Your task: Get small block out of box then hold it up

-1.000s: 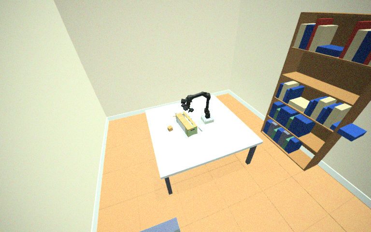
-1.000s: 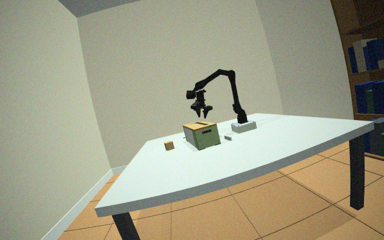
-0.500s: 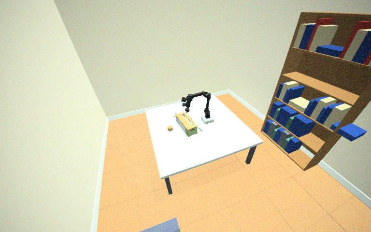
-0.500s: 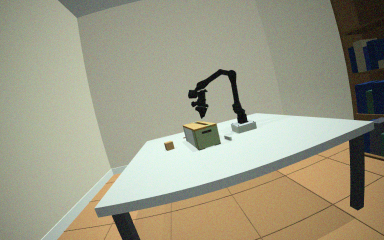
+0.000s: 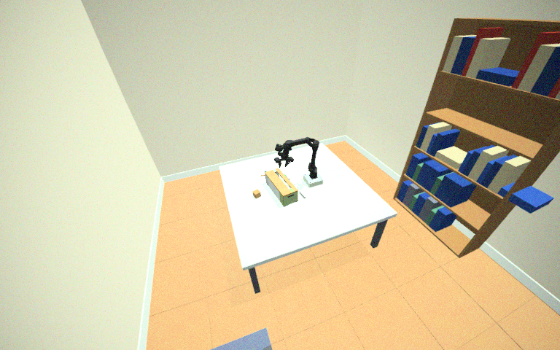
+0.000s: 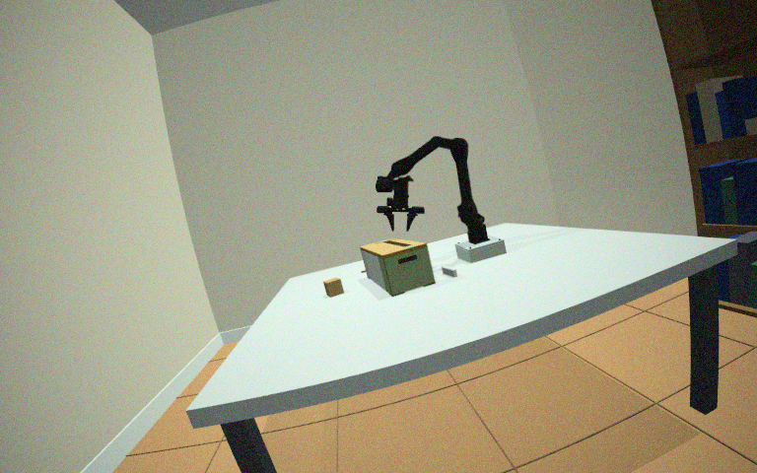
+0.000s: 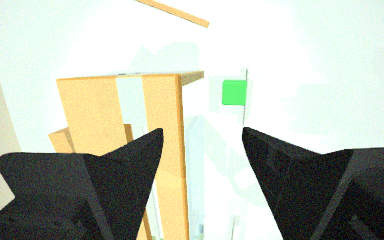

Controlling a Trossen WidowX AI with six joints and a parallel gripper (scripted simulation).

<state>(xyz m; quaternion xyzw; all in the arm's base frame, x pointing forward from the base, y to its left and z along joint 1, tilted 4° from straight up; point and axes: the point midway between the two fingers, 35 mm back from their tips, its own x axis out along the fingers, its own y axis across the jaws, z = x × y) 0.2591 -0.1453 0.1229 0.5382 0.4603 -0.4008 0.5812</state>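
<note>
Right now my gripper tip is 20 mm past the green block, 10 mm to the left of it and 140 mm above it. The rest, counted from my gripper tip: box: 40 mm ahead, 160 mm to the left, 90 mm below; then tan cube: 300 mm ahead, 140 mm to the left, 130 mm below.
</note>
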